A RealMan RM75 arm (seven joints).
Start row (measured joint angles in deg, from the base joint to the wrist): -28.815, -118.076, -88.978, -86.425, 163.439, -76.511, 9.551
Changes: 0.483, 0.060, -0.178, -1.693, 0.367, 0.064, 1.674; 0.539, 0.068, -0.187, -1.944, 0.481, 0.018, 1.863; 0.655, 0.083, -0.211, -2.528, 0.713, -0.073, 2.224; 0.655, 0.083, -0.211, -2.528, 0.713, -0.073, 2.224; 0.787, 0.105, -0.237, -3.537, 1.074, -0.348, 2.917; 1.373, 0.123, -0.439, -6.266, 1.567, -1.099, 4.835; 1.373, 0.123, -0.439, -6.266, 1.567, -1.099, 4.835; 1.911, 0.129, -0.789, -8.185, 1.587, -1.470, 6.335
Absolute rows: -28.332, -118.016, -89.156, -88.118, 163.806, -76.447, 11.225; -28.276, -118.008, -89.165, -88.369, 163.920, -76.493, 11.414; -28.160, -117.993, -89.189, -88.953, 164.152, -76.584, 11.775; -28.160, -117.993, -89.189, -88.953, 164.152, -76.584, 11.775; -28.028, -117.971, -89.215, -89.962, 164.513, -76.859, 12.468; -27.442, -117.953, -89.417, -92.691, 165.006, -77.610, 14.386; -27.442, -117.953, -89.417, -92.691, 165.006, -77.610, 14.386; -26.904, -117.947, -89.767, -94.610, 165.026, -77.981, 15.886
